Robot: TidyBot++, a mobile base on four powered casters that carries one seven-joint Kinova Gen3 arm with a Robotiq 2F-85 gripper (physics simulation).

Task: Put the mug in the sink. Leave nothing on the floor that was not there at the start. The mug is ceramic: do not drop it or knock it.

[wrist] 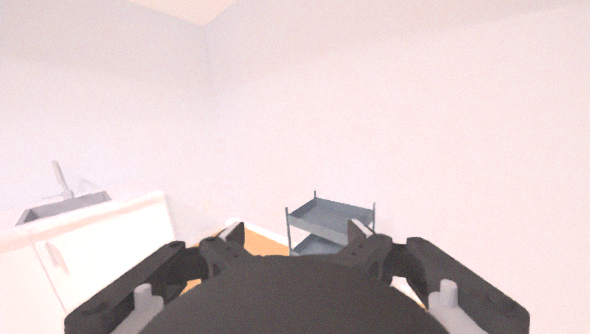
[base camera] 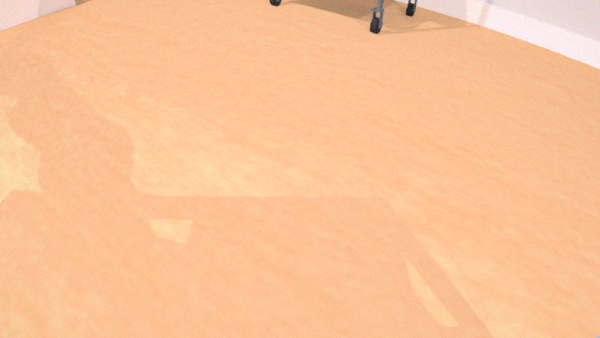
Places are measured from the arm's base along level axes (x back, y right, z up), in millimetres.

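Pixels of known places: gripper, fingertip midpoint: [wrist: 296, 232].
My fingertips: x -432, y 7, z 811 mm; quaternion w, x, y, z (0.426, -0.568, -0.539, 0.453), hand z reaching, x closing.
Behind a point stands the place of what it marks.
A grey sink [wrist: 70, 204] {x -1446, y -1582, z 479 mm} is set into a white counter at the left of the wrist view, with a pale tap [wrist: 62, 180] behind it. The mug does not show in either view. My gripper [wrist: 296, 232] {x -432, y 7, z 811 mm} is open, with nothing between its fingers. It is well apart from the sink, which lies beyond it to the left.
A grey-blue two-tier cart [wrist: 320, 226] {x -1213, y 116, z 329 mm} stands beyond the fingers near the wall; its wheels [base camera: 376, 25] {x -1087, y 260, z -364 mm} show at the top of the base view. The white counter [wrist: 115, 240] {x -1290, y -1161, z 277 mm} has a cabinet front with a handle. White walls meet in a corner behind.
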